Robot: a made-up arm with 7 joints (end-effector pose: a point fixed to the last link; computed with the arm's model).
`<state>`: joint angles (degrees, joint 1 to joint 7).
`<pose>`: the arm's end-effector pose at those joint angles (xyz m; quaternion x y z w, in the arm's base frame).
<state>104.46 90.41 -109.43 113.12 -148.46 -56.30 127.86</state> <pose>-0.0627 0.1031 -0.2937 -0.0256 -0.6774 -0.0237 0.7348</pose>
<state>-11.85 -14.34 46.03 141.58 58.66 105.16 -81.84</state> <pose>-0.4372 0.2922 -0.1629 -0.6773 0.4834 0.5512 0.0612</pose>
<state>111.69 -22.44 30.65 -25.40 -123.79 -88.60 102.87</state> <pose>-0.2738 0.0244 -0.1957 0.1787 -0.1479 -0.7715 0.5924</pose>
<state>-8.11 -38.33 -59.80 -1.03 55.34 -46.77 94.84</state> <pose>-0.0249 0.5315 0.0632 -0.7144 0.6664 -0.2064 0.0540</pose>
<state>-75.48 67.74 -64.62 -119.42 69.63 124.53 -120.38</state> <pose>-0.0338 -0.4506 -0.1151 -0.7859 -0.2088 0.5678 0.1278</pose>
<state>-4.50 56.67 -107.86 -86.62 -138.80 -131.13 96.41</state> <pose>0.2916 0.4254 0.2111 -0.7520 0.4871 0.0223 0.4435</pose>
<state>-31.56 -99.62 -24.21 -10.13 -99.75 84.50 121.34</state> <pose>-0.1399 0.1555 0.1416 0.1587 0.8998 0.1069 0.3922</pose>
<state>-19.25 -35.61 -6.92 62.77 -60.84 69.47 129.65</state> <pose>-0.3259 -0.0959 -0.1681 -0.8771 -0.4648 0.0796 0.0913</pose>
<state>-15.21 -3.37 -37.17 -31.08 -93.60 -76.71 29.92</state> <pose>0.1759 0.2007 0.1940 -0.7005 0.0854 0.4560 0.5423</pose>
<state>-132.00 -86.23 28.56 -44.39 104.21 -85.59 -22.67</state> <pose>0.4203 0.4486 -0.2958 0.6523 -0.4252 0.3394 0.5277</pose>
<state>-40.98 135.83 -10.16 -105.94 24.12 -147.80 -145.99</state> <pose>-0.0479 -0.4160 -0.2528 -0.5917 0.7089 0.1612 0.3482</pose>
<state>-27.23 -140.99 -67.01 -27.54 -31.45 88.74 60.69</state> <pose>-0.4816 0.1221 0.1245 0.6446 -0.5588 -0.1389 0.5030</pose>
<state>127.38 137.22 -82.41 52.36 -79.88 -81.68 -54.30</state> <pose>0.1932 0.1046 0.0932 -0.2381 0.4152 -0.2348 0.8461</pose>
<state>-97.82 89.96 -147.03 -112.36 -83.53 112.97 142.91</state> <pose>0.2055 -0.5656 0.1268 0.0576 -0.2612 0.9610 0.0706</pose>
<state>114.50 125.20 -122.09 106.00 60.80 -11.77 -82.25</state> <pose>0.2514 0.0172 -0.0081 0.5036 -0.6571 0.3495 0.4387</pose>
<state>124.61 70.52 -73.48 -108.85 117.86 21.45 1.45</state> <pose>-0.2551 0.3187 -0.1182 -0.1047 0.3844 0.7950 0.4575</pose>
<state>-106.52 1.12 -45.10 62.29 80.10 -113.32 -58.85</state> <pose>0.0766 -0.0488 -0.0053 -0.5929 -0.1306 -0.4844 0.6299</pose>
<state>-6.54 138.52 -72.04 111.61 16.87 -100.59 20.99</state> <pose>-0.0941 -0.3105 -0.2457 -0.7727 -0.2476 -0.5798 0.0742</pose>
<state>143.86 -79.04 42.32 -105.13 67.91 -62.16 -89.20</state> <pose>0.6550 -0.3668 -0.1070 0.2105 -0.0773 0.4907 0.8420</pose>
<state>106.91 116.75 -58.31 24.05 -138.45 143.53 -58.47</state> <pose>0.2095 0.2406 0.0800 0.0161 0.8091 0.5873 0.0109</pose>
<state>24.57 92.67 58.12 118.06 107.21 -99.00 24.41</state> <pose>-0.0025 0.0961 -0.1772 -0.5270 -0.3207 -0.3589 0.7005</pose>
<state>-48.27 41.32 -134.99 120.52 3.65 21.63 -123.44</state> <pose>0.0599 -0.2888 -0.1006 0.4706 -0.5471 0.2100 0.6596</pose>
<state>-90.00 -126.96 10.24 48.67 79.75 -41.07 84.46</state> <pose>-0.0918 0.4720 -0.3447 0.5173 -0.6946 -0.2426 0.4372</pose>
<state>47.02 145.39 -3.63 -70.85 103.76 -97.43 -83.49</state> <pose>0.5592 -0.3082 -0.0656 0.0117 -0.1638 0.5113 0.8436</pose>
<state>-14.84 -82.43 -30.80 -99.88 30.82 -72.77 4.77</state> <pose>-0.5941 0.3248 -0.1892 -0.0066 -0.0531 -0.8706 0.4890</pose>
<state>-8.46 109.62 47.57 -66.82 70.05 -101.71 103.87</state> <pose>0.6034 -0.1774 -0.1819 -0.3125 0.8908 0.1618 0.2873</pose>
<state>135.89 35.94 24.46 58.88 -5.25 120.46 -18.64</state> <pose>-0.0479 -0.0833 -0.2265 -0.0428 -0.0816 -0.6296 0.7714</pose>
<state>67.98 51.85 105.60 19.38 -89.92 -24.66 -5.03</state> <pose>-0.1167 0.0336 -0.2464 -0.4923 0.6696 0.5454 0.1090</pose>
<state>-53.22 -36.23 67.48 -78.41 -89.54 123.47 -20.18</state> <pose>-0.0163 0.5152 -0.2776 0.0066 -0.0462 -0.4401 0.8967</pose>
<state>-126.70 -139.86 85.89 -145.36 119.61 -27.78 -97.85</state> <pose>-0.3335 0.6237 0.1610 -0.3899 -0.0510 -0.4576 0.7975</pose>
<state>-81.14 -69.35 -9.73 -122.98 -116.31 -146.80 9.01</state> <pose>0.0125 0.7092 -0.0529 0.8051 -0.3180 -0.4014 0.2992</pose>
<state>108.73 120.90 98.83 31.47 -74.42 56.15 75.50</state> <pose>-0.0634 0.0214 -0.0784 -0.5777 0.0512 0.4972 0.6453</pose>
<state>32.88 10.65 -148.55 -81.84 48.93 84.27 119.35</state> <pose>-0.1268 0.4291 0.3011 -0.2336 0.9126 0.0706 0.3281</pose>
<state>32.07 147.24 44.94 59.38 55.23 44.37 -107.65</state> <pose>0.1266 0.0431 -0.3547 -0.8413 0.3603 0.3500 0.1996</pose>
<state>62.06 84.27 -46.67 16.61 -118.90 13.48 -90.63</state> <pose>0.2865 0.0559 0.2452 -0.1474 0.2384 -0.9199 0.2743</pose>
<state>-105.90 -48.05 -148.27 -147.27 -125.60 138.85 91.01</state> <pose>0.4128 0.5950 -0.0749 -0.4683 0.4094 -0.6576 0.4250</pose>
